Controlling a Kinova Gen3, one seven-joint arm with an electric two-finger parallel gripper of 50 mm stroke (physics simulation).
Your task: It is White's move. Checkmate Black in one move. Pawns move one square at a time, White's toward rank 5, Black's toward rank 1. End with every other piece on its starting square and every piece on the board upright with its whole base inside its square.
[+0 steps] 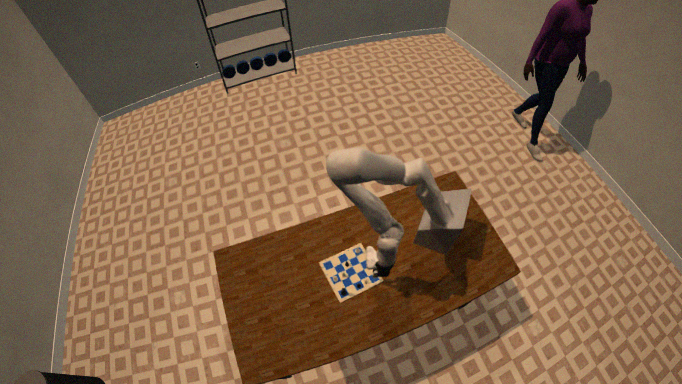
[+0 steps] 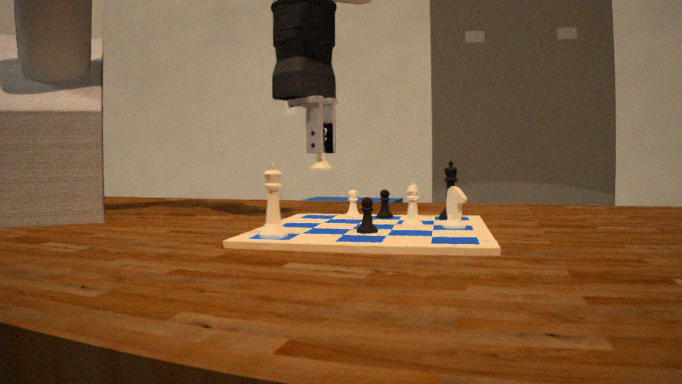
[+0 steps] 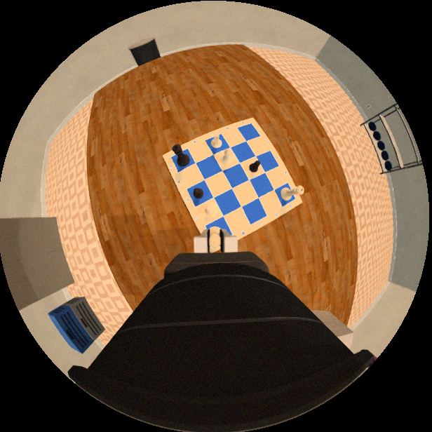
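Where they show: gripper, fingertip midpoint: [image 1: 375, 274] [image 2: 321, 153]; arm's base, link origin: [image 1: 443, 217] [image 2: 56, 68].
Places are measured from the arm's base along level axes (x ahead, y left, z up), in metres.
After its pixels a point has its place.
My gripper [image 2: 321, 149] @(x 0.353, y 0.072, z -0.122 m) [image 3: 214, 237] is shut on a white piece [image 2: 321, 164] @(x 0.356, y 0.062, z -0.135 m) that looks like the queen, held upright above the board's [image 2: 360, 250] @(x 0.448, y -0.114, z -0.200 m) [image 3: 240, 192] corner on the arm's side; its top is partly hidden by the fingers. The white king [image 2: 273, 220] @(x 0.367, y -0.095, z -0.181 m) [image 3: 287, 194] and black king [image 2: 450, 175] @(x 0.502, y 0.071, z -0.148 m) [image 3: 183, 160] stand on corner squares. The white bishop [image 2: 412, 215] @(x 0.471, y -0.006, z -0.184 m) [image 3: 225, 159], white knight [image 2: 454, 210] @(x 0.511, y -0.002, z -0.179 m) [image 3: 216, 142], white pawn [image 2: 352, 206] @(x 0.393, y 0.061, z -0.183 m) [image 3: 210, 210], one black pawn [image 2: 384, 207] @(x 0.428, y 0.069, z -0.184 m) [image 3: 198, 193] and another black pawn [image 2: 367, 220] @(x 0.438, y -0.049, z -0.185 m) [image 3: 254, 167] stand on the board.
The board lies on a wooden table [image 1: 280, 300] @(x 0.779, y 0.007, z -0.202 m). The arm's pedestal [image 1: 462, 207] @(x -0.082, y 0.013, z 0.050 m) stands at one end of the table. A shelf rack [image 1: 252, 42] and a person [image 1: 559, 45] are far off. The white pawn stands near the square below the held piece.
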